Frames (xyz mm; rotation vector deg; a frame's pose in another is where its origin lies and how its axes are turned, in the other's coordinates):
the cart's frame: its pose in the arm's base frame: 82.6 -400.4 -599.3 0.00 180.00 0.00
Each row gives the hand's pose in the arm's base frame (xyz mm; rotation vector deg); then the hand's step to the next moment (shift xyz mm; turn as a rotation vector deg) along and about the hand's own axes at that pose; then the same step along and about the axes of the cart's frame.
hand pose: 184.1 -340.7 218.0 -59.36 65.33 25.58
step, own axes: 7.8 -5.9 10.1 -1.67 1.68 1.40
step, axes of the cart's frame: -12.8 4.2 3.9 1.19 2.34 -0.82
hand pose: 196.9 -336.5 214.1 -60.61 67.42 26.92
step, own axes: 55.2 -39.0 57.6 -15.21 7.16 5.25
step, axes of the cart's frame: -80.0 19.6 33.3 8.40 11.05 -10.84
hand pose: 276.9 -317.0 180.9 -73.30 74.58 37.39
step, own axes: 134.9 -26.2 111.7 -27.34 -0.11 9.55
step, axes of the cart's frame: -91.7 57.6 140.1 3.17 16.67 -23.47
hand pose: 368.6 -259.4 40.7 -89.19 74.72 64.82
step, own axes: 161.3 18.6 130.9 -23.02 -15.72 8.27
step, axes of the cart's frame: 25.2 76.4 192.4 -12.74 16.67 -20.14
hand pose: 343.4 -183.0 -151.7 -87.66 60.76 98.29
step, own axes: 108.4 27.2 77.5 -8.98 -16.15 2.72
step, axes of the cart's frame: 79.0 45.4 100.9 -13.73 11.08 -6.14
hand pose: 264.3 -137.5 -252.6 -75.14 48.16 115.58
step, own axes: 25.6 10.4 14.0 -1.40 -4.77 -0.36
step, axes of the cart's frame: 24.5 7.5 17.4 -4.28 2.55 -0.28
